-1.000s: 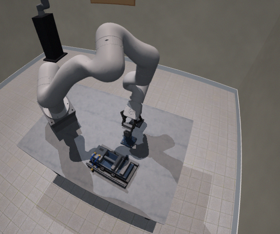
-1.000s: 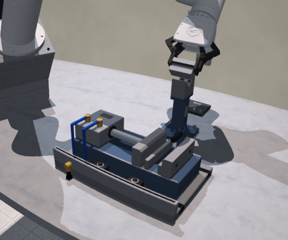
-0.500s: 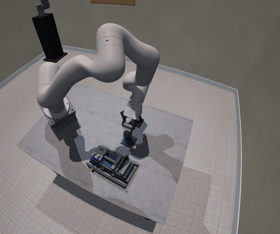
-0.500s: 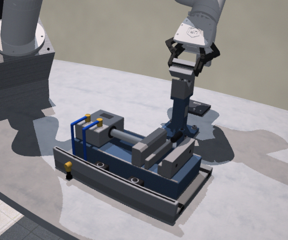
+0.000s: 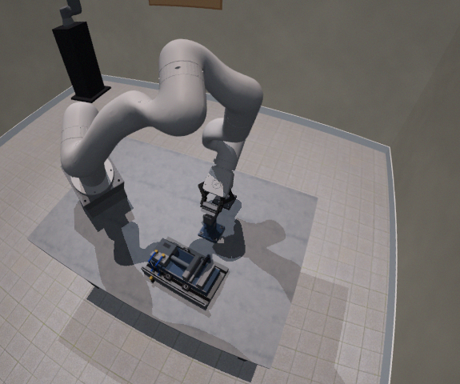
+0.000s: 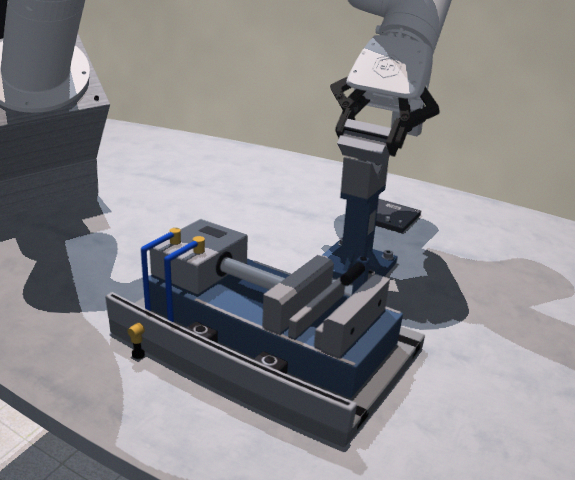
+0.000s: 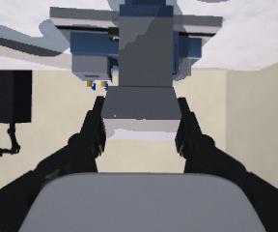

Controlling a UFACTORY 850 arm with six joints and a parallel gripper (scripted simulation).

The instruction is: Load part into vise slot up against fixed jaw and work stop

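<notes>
Now: the blue post 130 mm below my hand and 10 mm to the right of it. Also, from my hand: black work stop (180 mm to the right, 100 mm below, 50 mm ahead); part (10 mm to the right); cylinder rod (220 mm to the right, 110 mm below, 40 mm behind).
</notes>
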